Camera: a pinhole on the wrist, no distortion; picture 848 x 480 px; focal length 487.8 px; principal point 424.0 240.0 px. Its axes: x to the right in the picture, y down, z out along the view. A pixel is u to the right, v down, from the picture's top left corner.
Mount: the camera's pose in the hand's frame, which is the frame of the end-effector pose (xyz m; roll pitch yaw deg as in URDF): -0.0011 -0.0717 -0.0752 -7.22 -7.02 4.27
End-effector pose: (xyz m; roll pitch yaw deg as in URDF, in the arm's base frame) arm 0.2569 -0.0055 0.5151 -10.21 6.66 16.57
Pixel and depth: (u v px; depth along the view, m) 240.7 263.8 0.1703
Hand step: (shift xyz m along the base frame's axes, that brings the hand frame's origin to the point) -0.0635 -0.0531 0.1004
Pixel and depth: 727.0 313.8 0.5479
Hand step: 0.2464 0.2669 0.4368
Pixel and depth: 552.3 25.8 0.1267
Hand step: 0.0542 -0.0852 0.0763
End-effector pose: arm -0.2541 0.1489 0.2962 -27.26 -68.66 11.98
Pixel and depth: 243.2 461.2 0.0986
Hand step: -0.0338 -0.0186 -0.0422
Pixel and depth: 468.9 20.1 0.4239
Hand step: -0.3865 -0.0981 0.1487
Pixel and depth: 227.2 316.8 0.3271
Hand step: -0.2644 0.0558 -0.0939
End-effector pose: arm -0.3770 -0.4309 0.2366 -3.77 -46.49 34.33
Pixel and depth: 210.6 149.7 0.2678
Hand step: -0.1478 -0.2053 0.0203
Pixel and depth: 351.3 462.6 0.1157
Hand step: -0.0359 -0.0309 -0.0054
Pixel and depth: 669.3 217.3 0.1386
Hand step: 0.0135 -0.0538 0.0875
